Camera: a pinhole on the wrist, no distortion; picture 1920 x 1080 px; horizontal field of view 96.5 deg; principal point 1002.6 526.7 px. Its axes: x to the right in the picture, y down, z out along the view. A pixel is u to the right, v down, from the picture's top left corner.
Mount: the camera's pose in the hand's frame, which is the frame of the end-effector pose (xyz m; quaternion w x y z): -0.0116 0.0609 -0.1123 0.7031 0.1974 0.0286 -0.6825
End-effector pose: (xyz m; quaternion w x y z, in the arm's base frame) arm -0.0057 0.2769 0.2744 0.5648 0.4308 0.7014 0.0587
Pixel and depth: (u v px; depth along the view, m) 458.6 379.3 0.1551
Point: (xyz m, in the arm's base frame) 0.0963 0.2670 0.3741
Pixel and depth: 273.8 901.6 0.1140
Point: 0.0860 0.3381 0.3252
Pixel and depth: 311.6 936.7 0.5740
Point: 0.6917 0.2827 0.1633
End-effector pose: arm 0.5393 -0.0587 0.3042 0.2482 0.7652 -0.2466 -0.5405
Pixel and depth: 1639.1 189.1 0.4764
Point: 0.3402 0.4223 0.1770
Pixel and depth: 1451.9 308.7 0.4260
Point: 0.3362 0.2643 0.2067
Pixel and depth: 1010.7 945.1 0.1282
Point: 0.5239 -0.0878 0.2963
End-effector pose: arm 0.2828 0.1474 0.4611 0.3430 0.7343 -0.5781 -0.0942
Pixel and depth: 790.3 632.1 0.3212
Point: 0.1232 0.1059 0.3062
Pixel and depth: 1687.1 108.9 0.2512
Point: 0.3762 0.3162 0.2681
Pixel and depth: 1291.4 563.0 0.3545
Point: 0.2934 0.1562 0.2071
